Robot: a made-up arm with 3 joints. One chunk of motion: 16 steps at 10 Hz.
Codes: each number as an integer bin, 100 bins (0 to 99) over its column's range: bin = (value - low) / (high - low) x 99, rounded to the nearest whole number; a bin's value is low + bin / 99 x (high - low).
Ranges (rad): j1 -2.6..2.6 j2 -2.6..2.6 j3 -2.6..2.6
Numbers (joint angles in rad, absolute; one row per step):
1: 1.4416 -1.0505 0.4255
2: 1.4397 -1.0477 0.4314
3: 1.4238 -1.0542 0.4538
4: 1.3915 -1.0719 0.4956
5: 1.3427 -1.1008 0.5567
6: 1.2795 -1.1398 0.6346
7: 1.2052 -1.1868 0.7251
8: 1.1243 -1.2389 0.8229
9: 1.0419 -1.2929 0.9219
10: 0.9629 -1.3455 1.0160
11: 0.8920 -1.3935 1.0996
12: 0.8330 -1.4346 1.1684
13: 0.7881 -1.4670 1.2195
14: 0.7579 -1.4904 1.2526
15: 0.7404 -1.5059 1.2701
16: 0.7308 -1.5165 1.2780
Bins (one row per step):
1: 77 30 58
2: 77 30 58
3: 77 29 58
4: 76 29 59
5: 75 29 60
6: 74 28 62
7: 72 27 63
8: 71 26 65
9: 69 25 67
10: 68 24 69
11: 66 23 70
12: 65 22 72
13: 65 22 73
14: 64 21 73
15: 64 21 74
16: 63 21 74

